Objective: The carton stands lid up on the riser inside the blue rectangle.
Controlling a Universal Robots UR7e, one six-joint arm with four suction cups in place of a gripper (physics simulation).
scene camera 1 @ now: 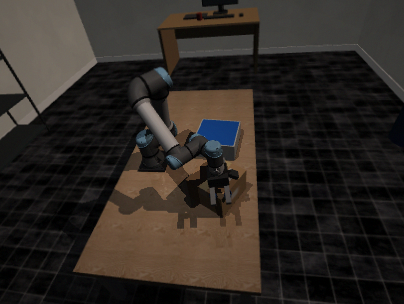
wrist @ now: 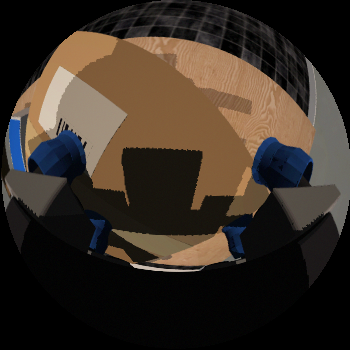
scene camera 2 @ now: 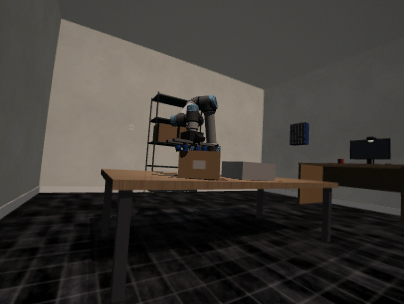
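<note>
The brown carton (scene camera 1: 237, 187) (scene camera 2: 199, 168) (wrist: 156, 107) stands on the wooden table (scene camera 1: 163, 255) (scene camera 2: 146, 180) with its bottom on the table top, and a white label shows on its top in the wrist view. My suction gripper (scene camera 1: 220, 189) (scene camera 2: 195, 148) (wrist: 167, 199) sits on the carton's top, its blue cups against it. The grey riser (scene camera 1: 232, 150) (scene camera 2: 248, 170) with the blue rectangle (scene camera 1: 218, 131) (wrist: 14, 143) on top stands just behind the carton, with nothing on it.
The arm's base (scene camera 1: 151, 163) stands on the table left of the riser. A desk (scene camera 1: 208, 22) (scene camera 2: 359, 170) with a monitor stands at the far wall. A black shelf rack (scene camera 2: 152, 131) stands by the left wall. The table edge is close on the carton's right.
</note>
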